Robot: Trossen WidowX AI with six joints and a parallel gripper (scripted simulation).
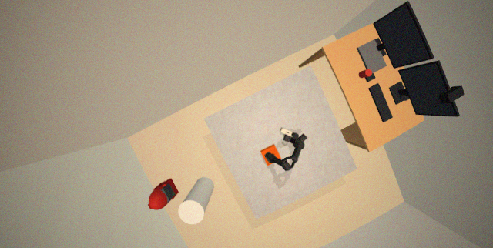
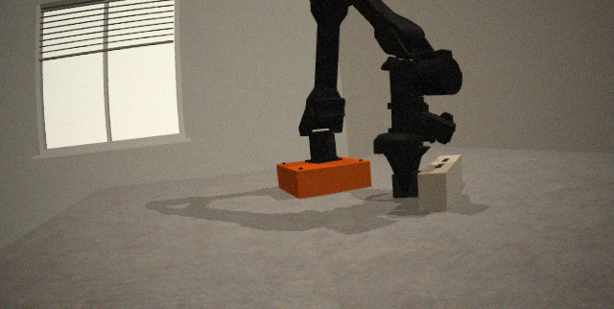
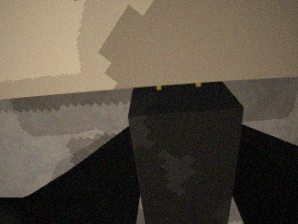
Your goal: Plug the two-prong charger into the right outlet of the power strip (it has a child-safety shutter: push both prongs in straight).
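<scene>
My gripper tip is now 1 cm to the right of the black two-prong charger, 1 cm below it and 1 cm short of it.
</scene>
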